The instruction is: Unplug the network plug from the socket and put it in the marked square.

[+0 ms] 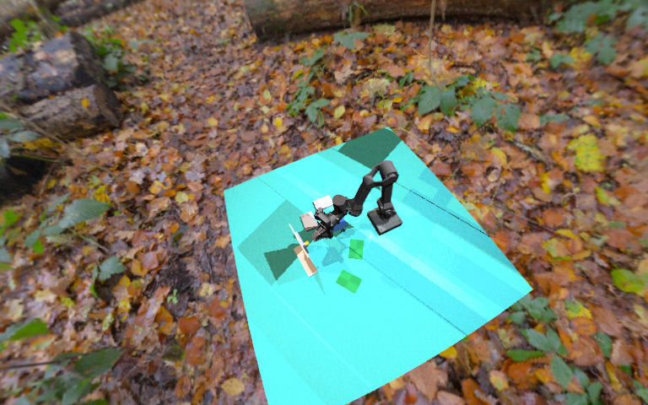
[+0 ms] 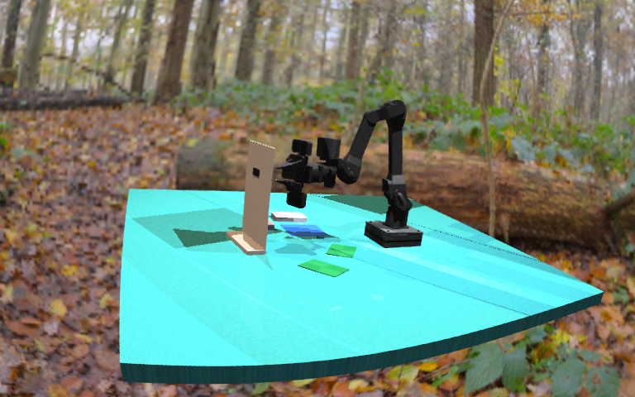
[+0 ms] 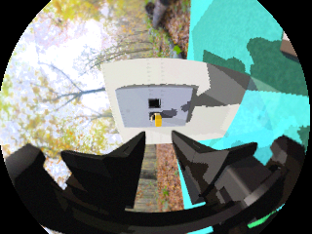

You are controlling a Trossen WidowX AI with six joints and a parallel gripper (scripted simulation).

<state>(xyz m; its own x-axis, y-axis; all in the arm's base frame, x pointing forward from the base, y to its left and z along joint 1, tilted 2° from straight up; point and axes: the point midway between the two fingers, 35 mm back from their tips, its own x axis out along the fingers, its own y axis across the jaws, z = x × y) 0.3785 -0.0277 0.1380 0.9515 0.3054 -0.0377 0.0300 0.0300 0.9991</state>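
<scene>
My gripper tip is 4 cm short of the network plug. The rest, counted from my gripper tip: blue square (16 cm behind, 12 cm to the right, 19 cm below); tan upright panel (6 cm ahead, 7 cm below).
</scene>
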